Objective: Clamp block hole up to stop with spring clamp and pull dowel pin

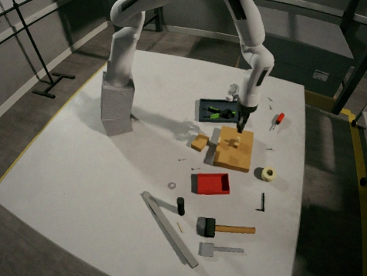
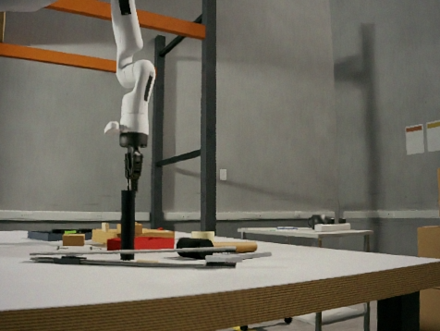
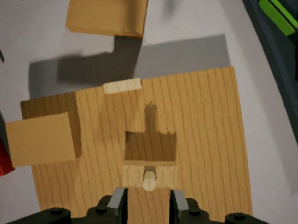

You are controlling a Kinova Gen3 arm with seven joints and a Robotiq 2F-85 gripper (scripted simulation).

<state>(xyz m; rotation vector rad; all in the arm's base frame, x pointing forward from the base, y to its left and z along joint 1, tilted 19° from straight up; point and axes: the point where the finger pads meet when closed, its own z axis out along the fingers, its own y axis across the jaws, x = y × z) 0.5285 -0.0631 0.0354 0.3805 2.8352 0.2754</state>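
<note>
Now: the dowel pin 9 cm below my hand. Also, from my hand: pale wooden block (11 cm below); then wooden bench board (1 cm behind, 1 cm to the right, 12 cm below); then tan wooden block (16 cm behind, 1 cm to the right, 13 cm below).
</note>
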